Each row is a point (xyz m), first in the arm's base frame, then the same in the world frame.
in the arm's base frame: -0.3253 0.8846 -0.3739
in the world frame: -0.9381 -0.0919 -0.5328
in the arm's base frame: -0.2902 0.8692 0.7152
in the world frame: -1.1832 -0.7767 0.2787
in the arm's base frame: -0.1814 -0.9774 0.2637
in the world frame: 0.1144 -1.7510 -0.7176
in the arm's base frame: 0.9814 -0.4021 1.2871
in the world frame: 0.3935 -1.6031 0.9043
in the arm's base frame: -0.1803 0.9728 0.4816
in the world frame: -1.1009 -0.5202 0.2093
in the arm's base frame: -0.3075 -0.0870 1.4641
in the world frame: -0.8209 -1.9246 0.4420
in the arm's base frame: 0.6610 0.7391 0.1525
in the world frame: -0.2364 -0.1956 0.3435
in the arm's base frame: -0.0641 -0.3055 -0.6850
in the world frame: 0.0489 -0.6433 -1.0835
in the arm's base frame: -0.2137 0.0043 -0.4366
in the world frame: -0.3134 -0.6324 -0.8628
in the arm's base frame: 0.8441 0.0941 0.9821
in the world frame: 0.0725 -1.1090 0.7996
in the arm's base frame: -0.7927 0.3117 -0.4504
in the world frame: -0.9335 -0.6018 -1.0737
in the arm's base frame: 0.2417 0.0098 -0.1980
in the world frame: -0.0315 -0.6265 -0.4329
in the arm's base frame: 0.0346 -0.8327 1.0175
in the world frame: -0.0017 -2.0519 0.0116
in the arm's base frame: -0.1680 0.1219 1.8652
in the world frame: -0.9425 -1.9840 0.8955
